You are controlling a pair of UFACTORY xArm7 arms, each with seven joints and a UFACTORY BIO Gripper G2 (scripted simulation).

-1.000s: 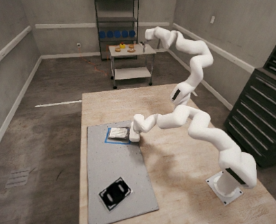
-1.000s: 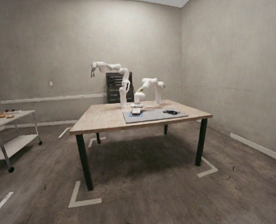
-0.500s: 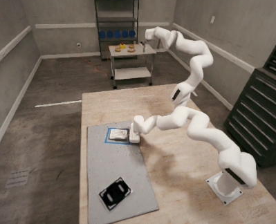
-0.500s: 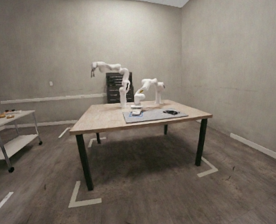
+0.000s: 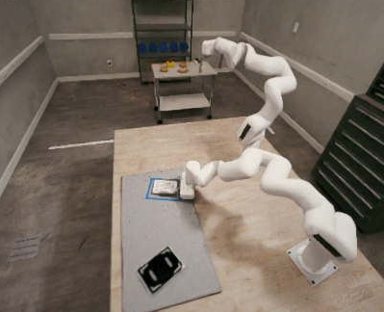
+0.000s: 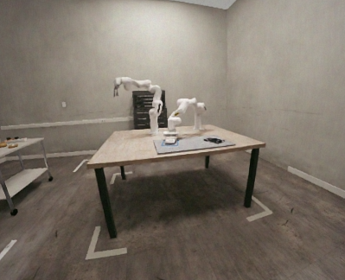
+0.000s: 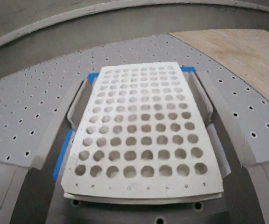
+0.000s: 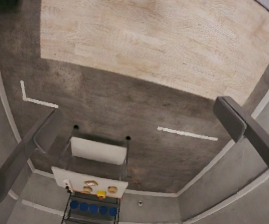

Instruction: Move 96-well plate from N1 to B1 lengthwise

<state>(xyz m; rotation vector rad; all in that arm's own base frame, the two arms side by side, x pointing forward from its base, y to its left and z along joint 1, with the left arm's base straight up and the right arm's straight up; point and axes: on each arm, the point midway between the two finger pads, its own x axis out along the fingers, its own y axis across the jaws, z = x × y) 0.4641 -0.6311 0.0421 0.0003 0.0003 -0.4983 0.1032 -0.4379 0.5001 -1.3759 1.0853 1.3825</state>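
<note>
My left gripper is now 1 cm above the white 96-well plate. The rest, counted from my left hand: black plate nest 41 cm to the left, 10 cm ahead, 2 cm below.
</note>
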